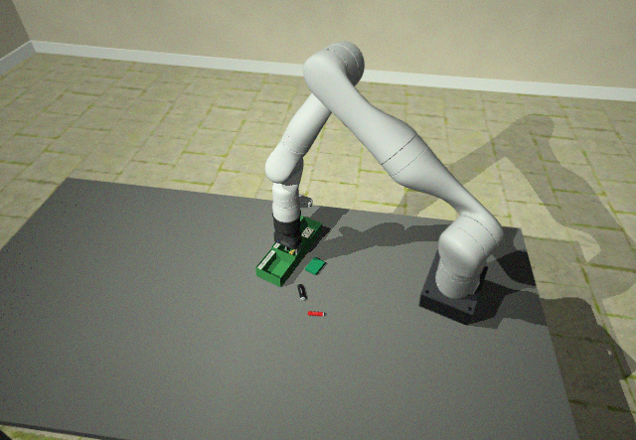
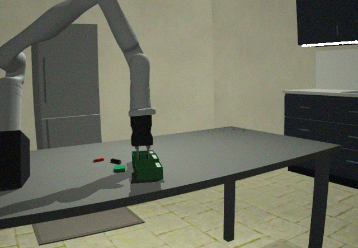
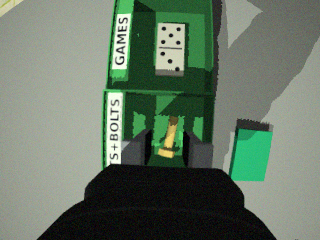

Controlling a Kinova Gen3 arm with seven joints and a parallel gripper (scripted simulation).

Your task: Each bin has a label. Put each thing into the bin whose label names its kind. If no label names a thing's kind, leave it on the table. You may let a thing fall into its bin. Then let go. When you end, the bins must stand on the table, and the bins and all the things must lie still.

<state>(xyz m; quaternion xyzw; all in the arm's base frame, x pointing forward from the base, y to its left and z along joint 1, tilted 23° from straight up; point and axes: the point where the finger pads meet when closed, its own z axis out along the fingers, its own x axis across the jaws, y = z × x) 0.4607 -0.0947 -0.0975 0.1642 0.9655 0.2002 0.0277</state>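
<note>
The green three-compartment bin is 1 cm below my hand and 1 cm ahead of it. The rest, counted from my hand: green block 8 cm behind, 4 cm to the left, 3 cm below; then white domino-like tile 8 cm to the right, 3 cm behind, 2 cm below; then brass bolt 2 cm below.
</note>
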